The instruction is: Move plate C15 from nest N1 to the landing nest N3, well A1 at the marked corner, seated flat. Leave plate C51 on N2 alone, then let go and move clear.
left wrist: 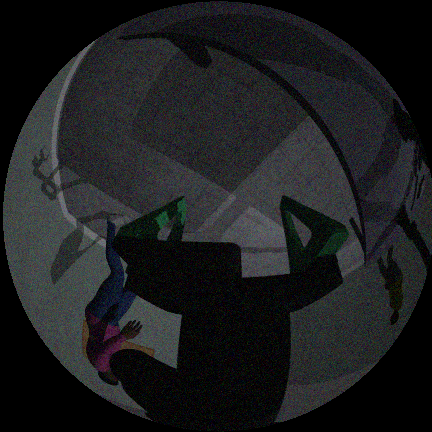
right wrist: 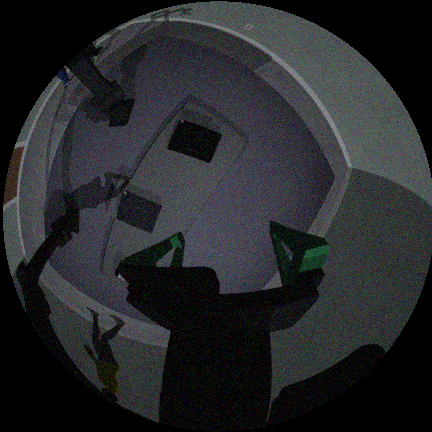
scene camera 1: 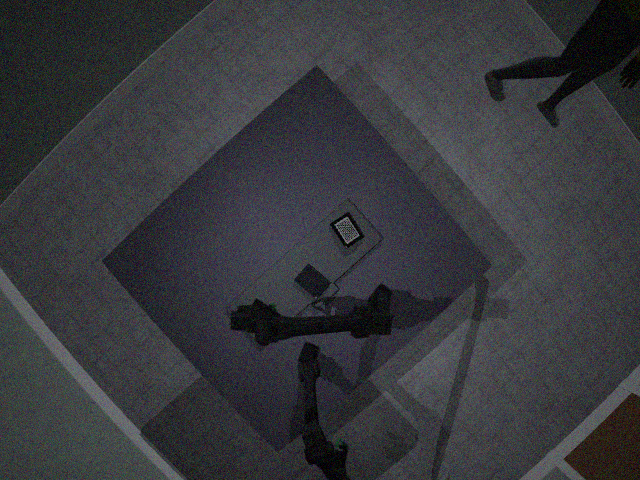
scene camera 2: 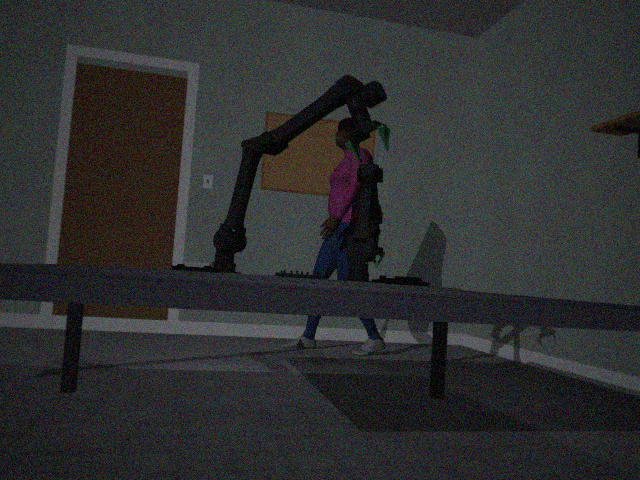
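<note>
A pale gridded plate (scene camera 1: 347, 230) sits in a black nest at the board's upper-right end in scene camera 1. A dark plate or nest (scene camera 1: 312, 280) (right wrist: 139, 211) is in the middle. A black nest (right wrist: 195, 141) at the other end appears empty; the right arm covers it in scene camera 1. Labels and the A1 corner are unreadable. My right gripper (scene camera 2: 373, 153) (right wrist: 224, 231) is open and empty, high above the table; its finger covers most of the pale plate's nest in the right wrist view. My left gripper (left wrist: 233, 199) is open and empty, beyond the table edge, away from the nests.
The nests stand on a grey board (scene camera 1: 284, 268) (right wrist: 175, 185) on the large table (scene camera 1: 206, 206) (scene camera 2: 155, 289). The right arm (scene camera 1: 315, 324) crosses over the board's lower-left end. A person in pink (scene camera 2: 342, 186) is behind the table; another in yellow (right wrist: 107, 372) is beyond it.
</note>
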